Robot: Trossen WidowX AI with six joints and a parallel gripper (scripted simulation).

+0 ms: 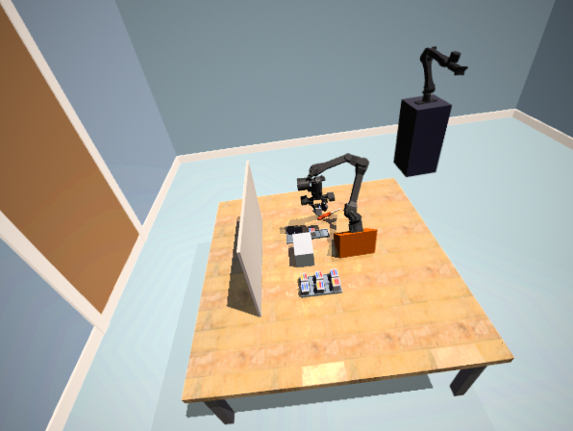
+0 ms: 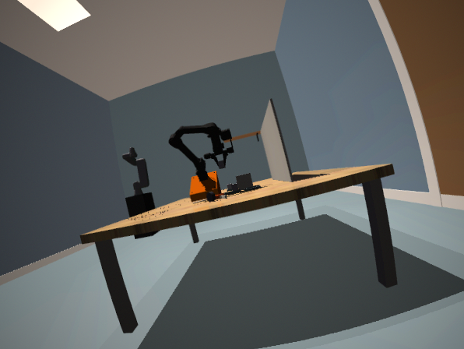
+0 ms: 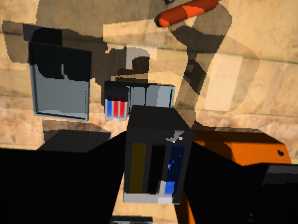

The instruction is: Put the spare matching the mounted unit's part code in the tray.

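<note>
Right now my gripper tip is 17 cm above the grey tray, 15 cm short of it and 1 cm to the left of it. The rest, counted from my gripper tip: mounted unit (17 cm to the left, 13 cm below, 12 cm ahead); white panel (37 cm ahead, 14 cm to the left, 5 cm above).
</note>
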